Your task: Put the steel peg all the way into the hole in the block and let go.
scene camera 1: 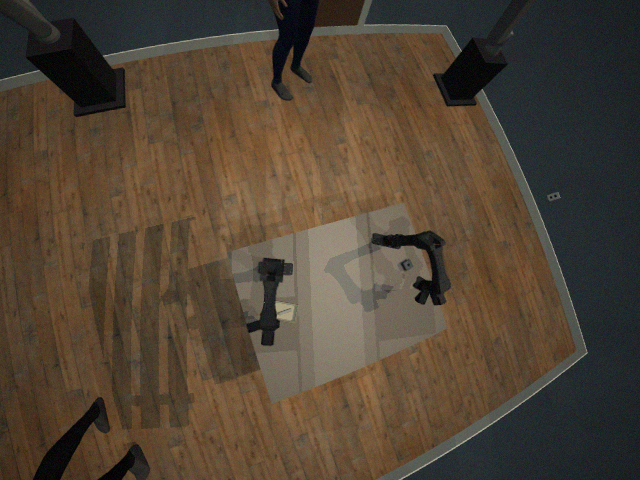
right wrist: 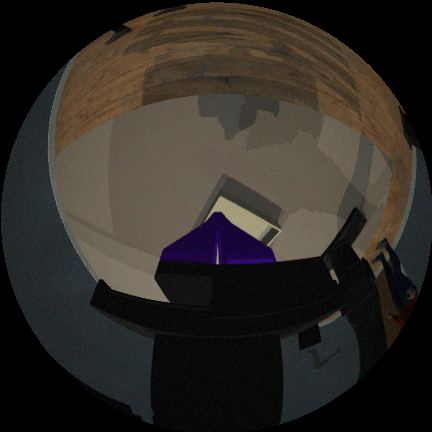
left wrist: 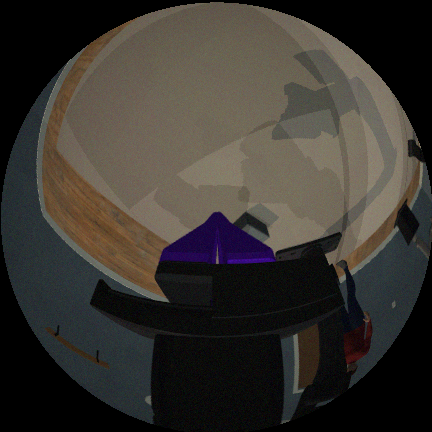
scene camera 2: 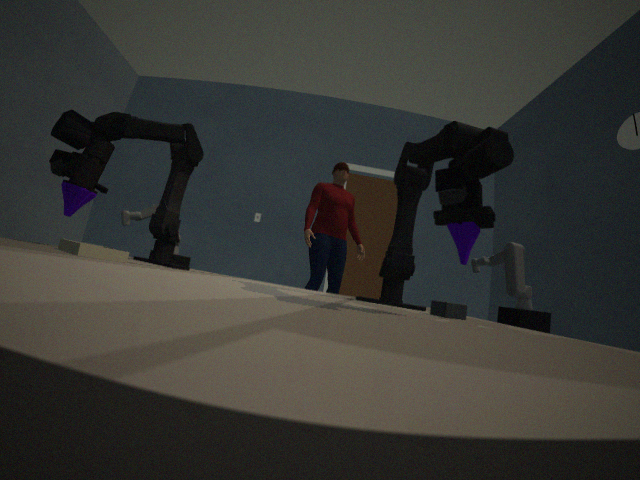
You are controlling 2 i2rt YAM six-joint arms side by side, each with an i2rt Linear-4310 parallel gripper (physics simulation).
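Places are measured from the left arm's base along level axes (x up, y right, z ahead), in metres.
Where they show: left gripper, between the fingertips: [scene camera 1: 415, 284] [left wrist: 216, 217] [scene camera 2: 463, 264]; right gripper, between the fingertips: [right wrist: 217, 217] [scene camera 2: 66, 216]; left arm's base, origin of its link: [scene camera 1: 386, 241] [left wrist: 309, 248] [scene camera 2: 390, 305]; right arm's base, origin of its link: [right wrist: 336, 248] [scene camera 2: 160, 264].
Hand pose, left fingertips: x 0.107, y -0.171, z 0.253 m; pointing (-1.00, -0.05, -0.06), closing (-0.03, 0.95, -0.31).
Each offset is from my left fingertips to the top centre of the thing. Level surfaces: height alone.
The small grey block @(dx -0.073, dy +0.015, dz -0.122 m) [scene camera 1: 405, 265] [scene camera 2: 448, 310] [left wrist: 256, 231] stands on the table; my left fingers partly cover it in the left wrist view. The steel peg @(dx -0.088, dy +0.734, dz +0.281 m) [scene camera 1: 284, 311] shows as a thin dark streak in the cream tray @(dx -0.082, dy +0.741, dz +0.280 m) [scene camera 1: 293, 316] [scene camera 2: 98, 251] [right wrist: 250, 216], and it is hidden in the right wrist view. My left gripper [scene camera 2: 464, 263] [left wrist: 216, 217] is shut and empty, above the table near the block, a little to its right in scene camera 2. My right gripper [scene camera 2: 67, 214] [right wrist: 217, 217] is shut with nothing seen between its fingertips, above the tray.
The pale table @(dx -0.107 m) [scene camera 1: 336, 310] [scene camera 2: 258, 361] bears both arms, whose shadows fall across it. The tray and the block lie far apart near opposite sides. A person in a red top [scene camera 2: 333, 211] stands beyond the table. Dark pedestals [scene camera 1: 74, 67] [scene camera 1: 469, 69] stand on the floor farther back.
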